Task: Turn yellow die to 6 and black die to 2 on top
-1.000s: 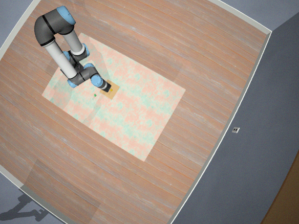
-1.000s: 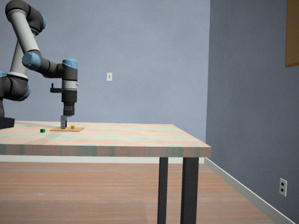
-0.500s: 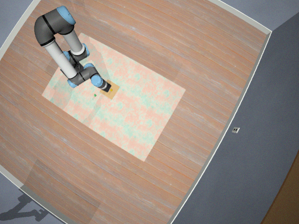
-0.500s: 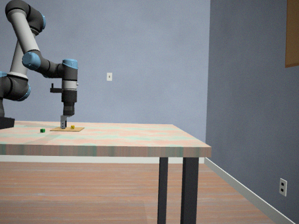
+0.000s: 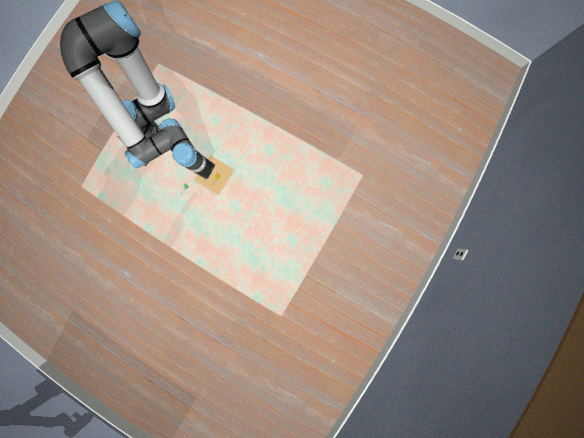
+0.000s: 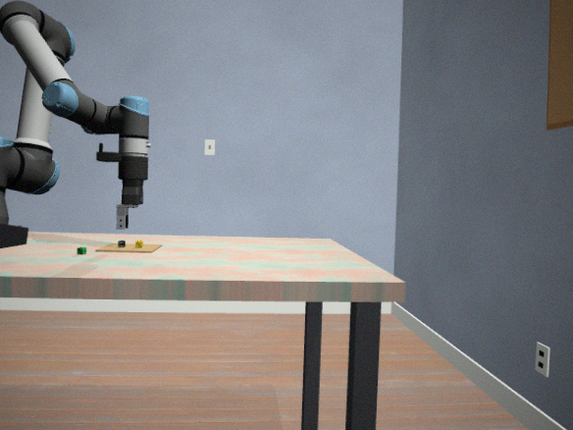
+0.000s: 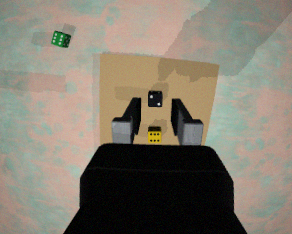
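My hand is 6 cm above the black die. Round my hand: yellow die (4 cm ahead, 6 cm below); tan mat (2 cm ahead, 7 cm below); green die (6 cm behind, 12 cm to the right, 6 cm below).
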